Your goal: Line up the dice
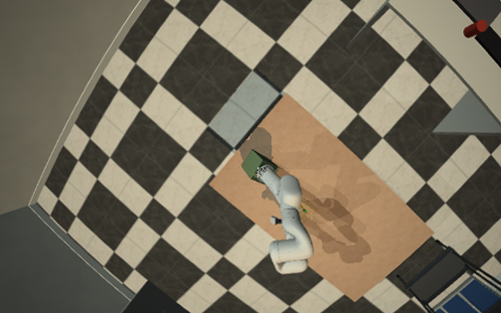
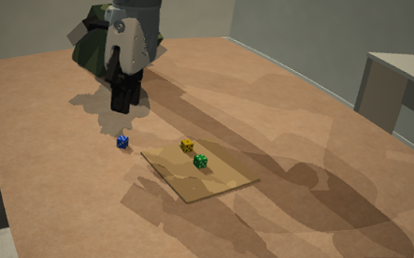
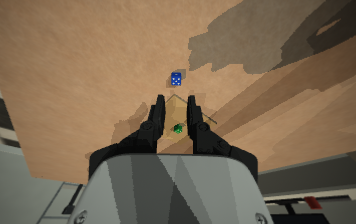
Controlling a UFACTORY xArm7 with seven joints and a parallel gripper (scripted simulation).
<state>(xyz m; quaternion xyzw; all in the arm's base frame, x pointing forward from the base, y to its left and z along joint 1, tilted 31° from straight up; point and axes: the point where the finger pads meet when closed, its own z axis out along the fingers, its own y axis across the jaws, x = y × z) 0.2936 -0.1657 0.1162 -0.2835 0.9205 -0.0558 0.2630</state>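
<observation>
My hand is 8 cm above the blue die. The rest, counted from my hand: tan mat 11 cm ahead, 9 cm below, 8 cm to the left; green die 11 cm ahead, 8 cm to the left, 8 cm below; yellow die 9 cm to the left, 8 cm below, 6 cm ahead.
</observation>
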